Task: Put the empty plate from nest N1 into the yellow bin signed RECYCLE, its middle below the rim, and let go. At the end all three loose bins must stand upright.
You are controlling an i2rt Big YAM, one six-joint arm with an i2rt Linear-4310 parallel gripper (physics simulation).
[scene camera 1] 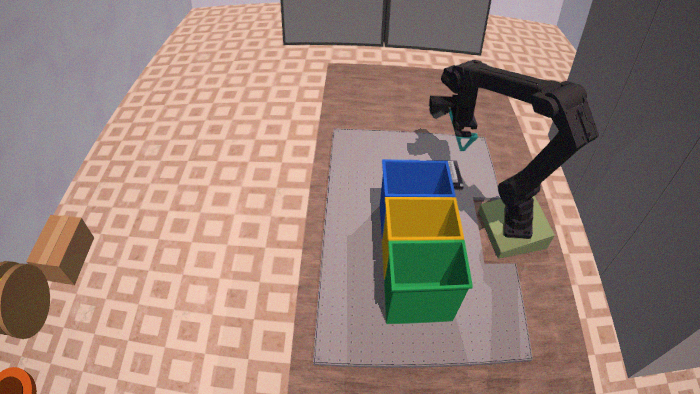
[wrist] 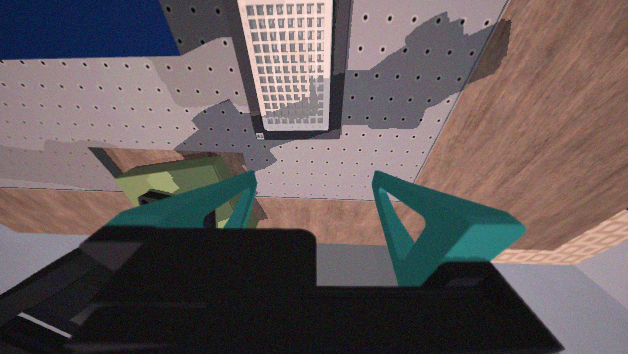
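Seen in the pictures: gripper, fingertip midpoint: [scene camera 1: 459,140] [wrist: 314,177]; arm's base at its link origin: [scene camera 1: 518,221].
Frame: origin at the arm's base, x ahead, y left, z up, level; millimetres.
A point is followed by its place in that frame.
Note:
The white plate [scene camera 1: 453,171] {x 217, y -167, z -11 mm} [wrist: 295,60] {x 285, y -161, z -21 mm}, a grid of small square wells, sits in a dark nest [wrist: 336,112] {x 243, y -222, z -25 mm} beside the blue bin. A small tag at the nest's corner is too small to read. My gripper [scene camera 1: 458,135] {x 219, y -200, z 90 mm} [wrist: 314,177] {x 219, y -200, z 90 mm} is open and empty, above the board and beyond the plate in the scene view; its teal fingers stand wide apart. The yellow bin [scene camera 1: 424,218] {x 287, y 118, z 69 mm} stands upright between the blue bin [scene camera 1: 418,178] {x 323, y -10, z 81 mm} [wrist: 80,25] {x 273, y -26, z 51 mm} and the green bin [scene camera 1: 422,306] {x 251, y 367, z 54 mm}, both upright. The RECYCLE sign does not show.
The bins stand in a close row on a grey perforated board [scene camera 1: 345,330] {x 417, y 427, z -36 mm} [wrist: 60,95] {x 172, y 138, z -37 mm}. The arm's base stands on a light green block [scene camera 1: 525,246] {x -28, y 78, z -13 mm} [wrist: 175,175] {x 86, y 3, z -16 mm} at the right. A tall dark panel [scene camera 1: 635,165] rises behind it. A cardboard box [scene camera 1: 62,247] is far left.

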